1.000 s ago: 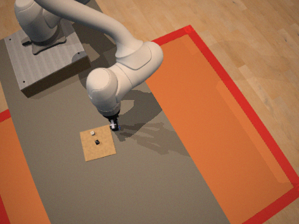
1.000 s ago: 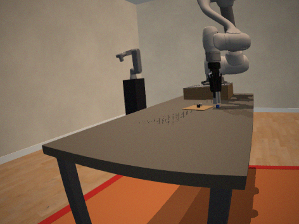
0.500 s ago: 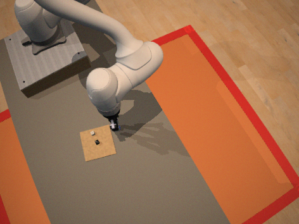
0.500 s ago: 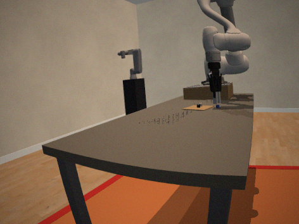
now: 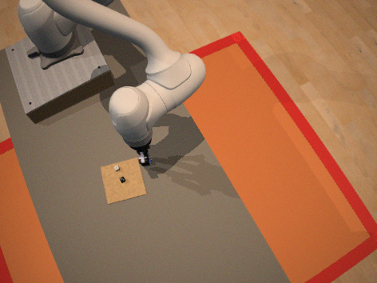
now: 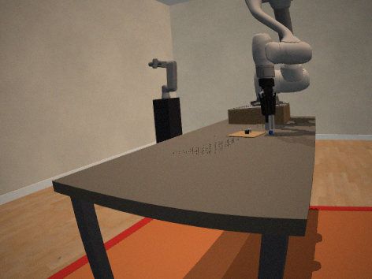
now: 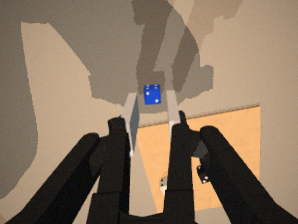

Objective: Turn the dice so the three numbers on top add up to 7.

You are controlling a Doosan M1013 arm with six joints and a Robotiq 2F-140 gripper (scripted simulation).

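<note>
Right now my hand is 4 cm above the blue die and 1 cm to the right of it. Round my hand: black die 11 cm to the right, 4 cm below, 3 cm ahead; then tan mat 11 cm to the right, 5 cm below, 3 cm ahead; then white die 11 cm to the right, 4 cm below, 2 cm behind.
</note>
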